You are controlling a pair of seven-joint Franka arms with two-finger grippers.
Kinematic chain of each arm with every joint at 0, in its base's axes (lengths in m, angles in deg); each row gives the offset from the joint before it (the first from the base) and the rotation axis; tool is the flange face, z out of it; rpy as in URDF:
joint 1: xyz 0 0 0.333 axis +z
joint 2: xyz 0 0 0 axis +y
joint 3: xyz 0 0 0.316 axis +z
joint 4: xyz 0.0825 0 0 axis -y
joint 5: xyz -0.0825 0 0.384 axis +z
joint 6: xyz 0 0 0 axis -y
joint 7: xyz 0.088 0 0 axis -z
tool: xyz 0 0 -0.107 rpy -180 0 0
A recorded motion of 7 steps. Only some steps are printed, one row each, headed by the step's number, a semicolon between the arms.
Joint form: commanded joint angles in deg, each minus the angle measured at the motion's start. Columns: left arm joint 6, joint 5, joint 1, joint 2, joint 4, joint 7, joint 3; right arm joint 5, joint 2, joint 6, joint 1, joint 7, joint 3, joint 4.
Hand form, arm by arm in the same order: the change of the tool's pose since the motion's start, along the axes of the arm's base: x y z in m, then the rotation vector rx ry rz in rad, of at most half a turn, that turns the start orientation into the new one. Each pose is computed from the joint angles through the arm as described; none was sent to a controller.
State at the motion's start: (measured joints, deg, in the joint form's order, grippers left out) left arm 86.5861 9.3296 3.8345 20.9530 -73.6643 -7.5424 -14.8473; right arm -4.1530 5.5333 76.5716 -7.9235 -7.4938 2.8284 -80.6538
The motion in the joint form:
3: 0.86 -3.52 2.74 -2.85 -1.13 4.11 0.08; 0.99 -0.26 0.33 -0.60 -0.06 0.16 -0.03
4: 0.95 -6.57 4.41 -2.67 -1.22 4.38 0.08; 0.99 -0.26 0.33 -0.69 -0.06 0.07 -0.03
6: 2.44 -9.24 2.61 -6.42 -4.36 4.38 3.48; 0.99 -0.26 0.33 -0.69 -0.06 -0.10 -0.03
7: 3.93 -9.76 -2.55 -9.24 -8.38 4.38 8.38; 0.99 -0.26 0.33 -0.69 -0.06 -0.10 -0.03
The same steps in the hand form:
3: -0.0080 0.0228 0.0232 -0.0620 -0.0307 -0.0212; -0.0009 -0.0021 0.0026 0.0164 -0.0113 -0.0051
4: -0.0065 0.0356 0.0206 -0.1153 -0.0226 0.0066; -0.0011 -0.0038 0.0026 0.0163 -0.0113 -0.0083
6: -0.0204 0.0392 0.0360 -0.1339 -0.0538 0.0301; -0.0013 -0.0053 0.0026 0.0160 -0.0113 -0.0112
7: -0.0329 0.0276 0.0339 -0.1168 -0.0565 0.0216; -0.0013 -0.0053 0.0026 0.0160 -0.0113 -0.0112

